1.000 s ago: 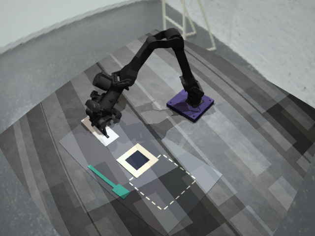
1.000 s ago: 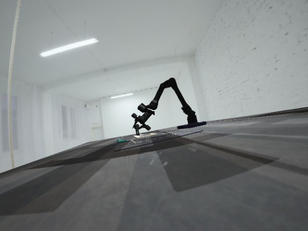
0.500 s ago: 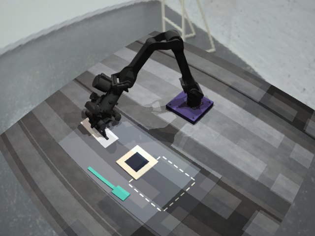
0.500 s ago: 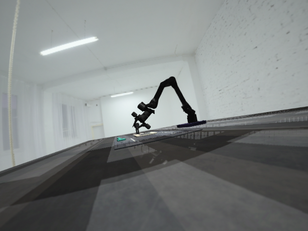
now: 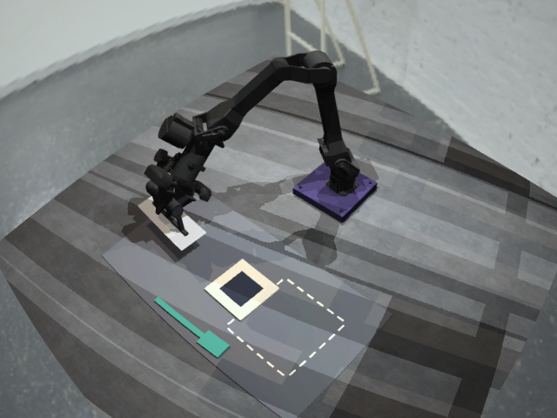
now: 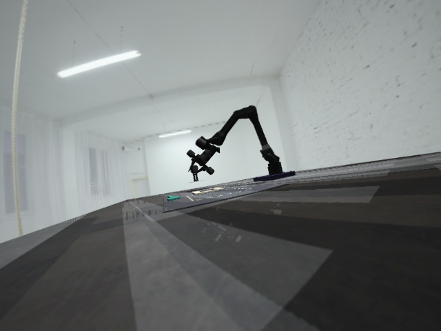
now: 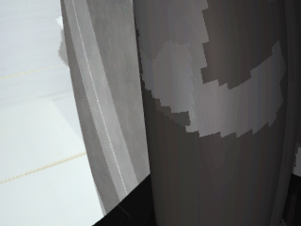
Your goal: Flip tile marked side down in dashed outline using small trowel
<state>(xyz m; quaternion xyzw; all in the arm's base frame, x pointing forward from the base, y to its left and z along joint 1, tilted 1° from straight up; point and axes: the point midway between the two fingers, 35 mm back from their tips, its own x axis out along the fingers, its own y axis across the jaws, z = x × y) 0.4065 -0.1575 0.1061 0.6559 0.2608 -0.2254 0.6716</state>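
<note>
Right now my gripper tip is 230 mm to the right of the tile, 90 mm above it and 50 mm past it. Also, from my gripper tip: black-handled trowel 30 mm behind, 10 mm below; then teal trowel 250 mm to the left, 100 mm below, 100 mm ahead; then grey mat 210 mm to the left, 120 mm below, 40 mm behind.
</note>
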